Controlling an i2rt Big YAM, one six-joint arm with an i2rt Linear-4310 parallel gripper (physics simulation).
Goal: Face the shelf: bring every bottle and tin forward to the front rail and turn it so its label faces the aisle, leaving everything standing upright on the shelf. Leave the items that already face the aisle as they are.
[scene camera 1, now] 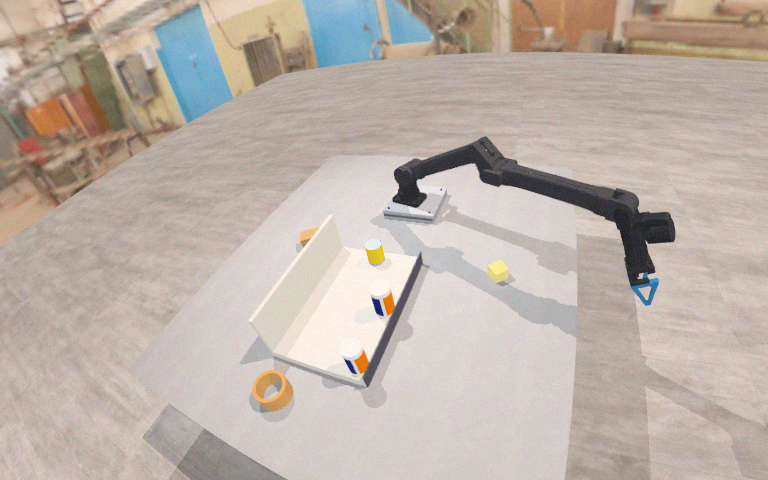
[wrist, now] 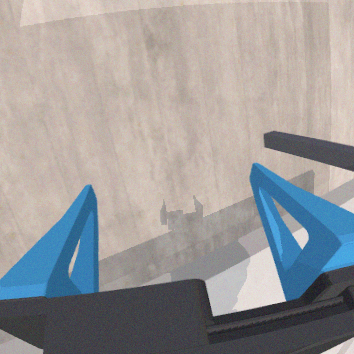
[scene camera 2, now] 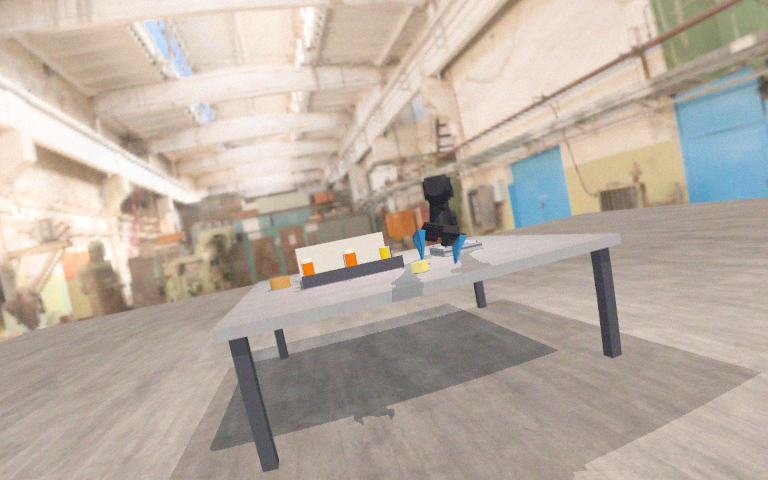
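Seen in the pictures: gripper, fingertip midpoint: (scene camera 1: 645, 295) (wrist: 173, 180) (scene camera 2: 439, 261); arm's base at its link origin: (scene camera 1: 409, 199) (scene camera 2: 450, 244).
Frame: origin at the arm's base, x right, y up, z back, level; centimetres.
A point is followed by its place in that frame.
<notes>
The shelf (scene camera 1: 317, 322) {x -6.1, y -1.3, z -63.8 cm} has a cream back panel and a dark front rail (scene camera 1: 395, 318) {x -25.9, y -1.4, z -51.8 cm} (scene camera 2: 351, 273) {x -25.7, y -1.8, z -51.0 cm}. Two white-capped bottles stand upright close to the rail: the middle bottle (scene camera 1: 382, 301) {x -23.7, y 6.0, z -52.7 cm} (scene camera 2: 350, 259) {x -24.7, y 4.3, z -50.3 cm} and the end bottle (scene camera 1: 355, 358) {x -28.6, y 7.2, z -70.8 cm} (scene camera 2: 307, 267) {x -29.0, y 4.8, z -68.9 cm}. Both show orange towards the rail and navy to the side. A yellow tin (scene camera 1: 374, 253) {x -8.9, y 4.2, z -36.2 cm} (scene camera 2: 385, 253) {x -9.9, y 2.7, z -34.2 cm} with a pale top stands upright at the arm-base end, set back from the rail; a blue sliver shows at its right edge in scene camera 2. My gripper (scene camera 1: 646, 298) {x -87.6, y 4.0, z -21.8 cm} (scene camera 2: 438, 260) {x -87.6, y 4.0, z -21.8 cm} (wrist: 173, 180) {x -87.6, y 4.0, z -21.8 cm} is open and empty, far from the shelf, beyond the table's edge.
A yellow cube (scene camera 1: 498, 272) {x -46.0, y -0.1, z -24.8 cm} (scene camera 2: 419, 266) {x -47.9, y -1.6, z -23.2 cm} lies in front of the shelf. An orange ring (scene camera 1: 274, 403) {x -14.2, y -0.3, z -89.7 cm} (scene camera 2: 280, 283) {x -14.7, y -1.3, z -85.9 cm} lies beyond the shelf's end. An orange block (scene camera 1: 308, 236) {x 23.4, y 1.1, z -36.0 cm} sits behind the back panel, partly hidden. A table leg (wrist: 310, 149) shows in the wrist view.
</notes>
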